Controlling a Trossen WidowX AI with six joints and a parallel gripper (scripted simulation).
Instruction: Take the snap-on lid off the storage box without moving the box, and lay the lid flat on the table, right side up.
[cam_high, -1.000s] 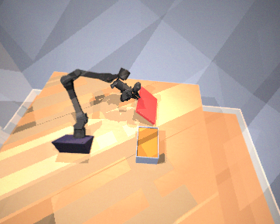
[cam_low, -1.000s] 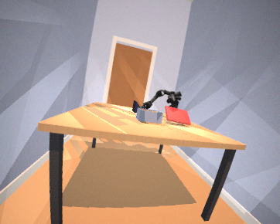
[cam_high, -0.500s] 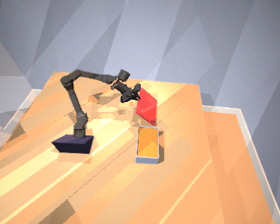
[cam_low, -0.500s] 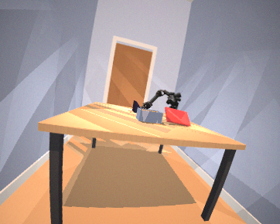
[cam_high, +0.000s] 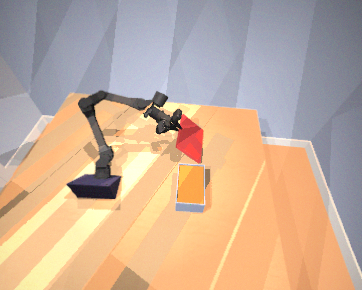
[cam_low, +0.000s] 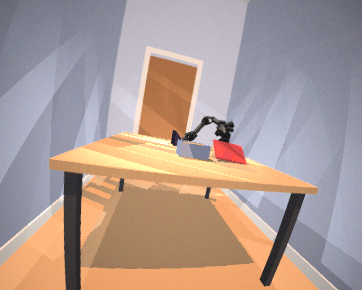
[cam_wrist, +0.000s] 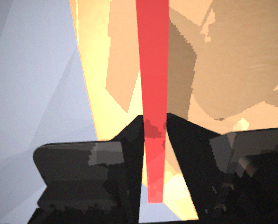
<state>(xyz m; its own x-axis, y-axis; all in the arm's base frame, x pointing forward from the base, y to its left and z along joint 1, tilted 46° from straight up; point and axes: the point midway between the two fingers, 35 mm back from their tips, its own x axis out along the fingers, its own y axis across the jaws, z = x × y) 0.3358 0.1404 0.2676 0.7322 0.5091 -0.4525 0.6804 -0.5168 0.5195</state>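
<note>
My gripper tip is 60 mm short of the lid, 10 mm to the left of it and 50 mm above it. The rest, counted from my gripper tip: storage box 80 mm ahead, 300 mm to the right, 70 mm below.
</note>
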